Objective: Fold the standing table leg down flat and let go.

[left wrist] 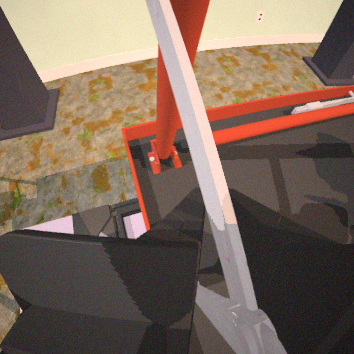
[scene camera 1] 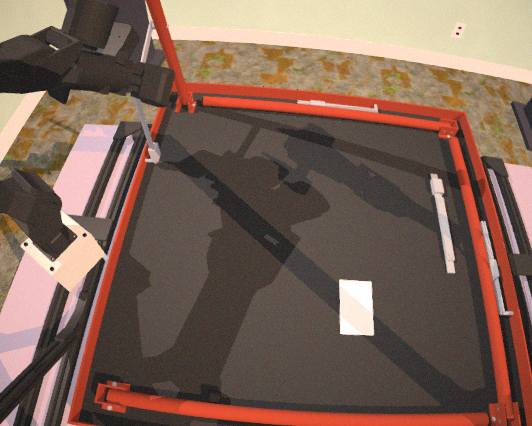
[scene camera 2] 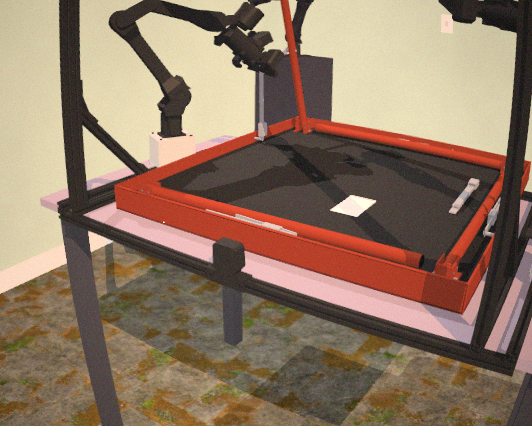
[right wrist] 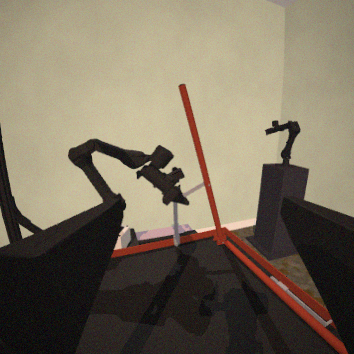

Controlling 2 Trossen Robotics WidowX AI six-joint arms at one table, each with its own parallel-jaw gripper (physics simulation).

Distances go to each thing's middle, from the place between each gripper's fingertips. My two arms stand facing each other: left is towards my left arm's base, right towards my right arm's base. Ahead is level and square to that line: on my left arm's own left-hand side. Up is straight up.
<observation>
Now: the red table leg (right wrist: 182,88) 6 cm ahead of my left hand and 12 cm above it. Also, from my left hand: white card (scene camera 1: 356,311) (27 cm behind, 44 cm to the right, 20 cm below).
I see my right gripper 100 mm past the white card, 150 mm to the right of it and 440 mm above it. Round my right hand: red table leg 230 mm ahead, 580 mm to the left, 120 mm below.
</observation>
